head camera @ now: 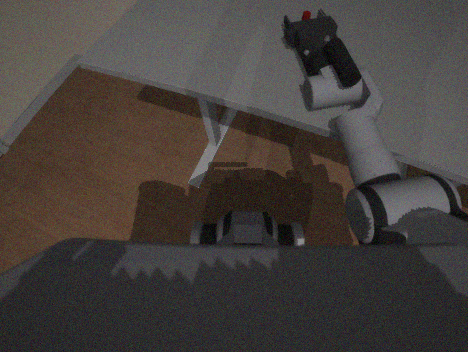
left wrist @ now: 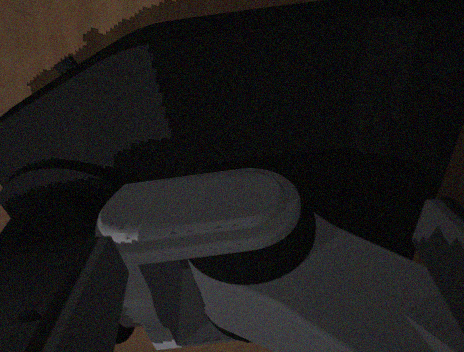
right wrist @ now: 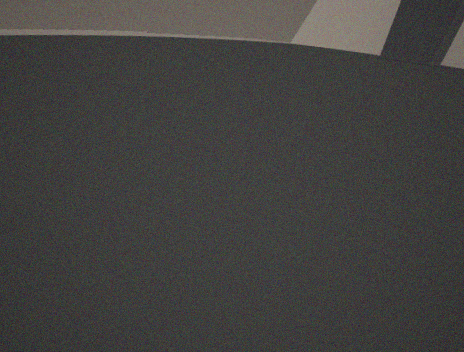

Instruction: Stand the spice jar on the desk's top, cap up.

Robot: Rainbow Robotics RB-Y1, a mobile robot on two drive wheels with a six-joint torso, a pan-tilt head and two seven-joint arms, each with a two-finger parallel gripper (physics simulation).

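Frame: origin at the robot's base, x ahead, y left, z up, level; centimetres.
Seen in the pictures: left gripper, fingertip midpoint: [left wrist: 268, 237]; right gripper, fingertip midpoint: [head camera: 302, 15].
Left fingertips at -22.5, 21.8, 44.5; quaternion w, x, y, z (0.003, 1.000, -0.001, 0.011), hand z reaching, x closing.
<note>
Pixels of each thing's top centre, then the offset from my left fingertips to it, as dx, dy, dz. "spot": a spot on its surface instead. Level surfaces: height alone.
- spice jar at its top centre: [head camera: 307, 13] +65.6, -36.3, +56.8
- pale grey desk top at its surface level: dz +50.5
- brown wooden floor at its surface level: dz -44.5
- robot's own dark body at a spot on its surface: [head camera: 225, 300] spot: +7.6, -20.5, +81.3
The spice jar [head camera: 306, 15] shows its red cap at the top of the head camera view, between the right gripper's fingers. Its body is hidden by the gripper, so whether it rests on the desk cannot be seen. My right gripper [head camera: 304, 18] is open around the jar, over the pale grey desk top [head camera: 240, 55]. In the right wrist view, a dark grey surface very close to the camera fills most of the picture; what it belongs to cannot be told. My left gripper is open and empty, with a dark finger at the lower left of the left wrist view.
The desk's near edge runs slantwise below the right forearm [head camera: 365, 145]. A pale desk leg [head camera: 205, 165] stands over the brown wooden floor [head camera: 90, 165]. The robot's own dark body [head camera: 225, 300] fills the bottom. Grey robot parts [left wrist: 200, 210] lie close in the left wrist view.
</note>
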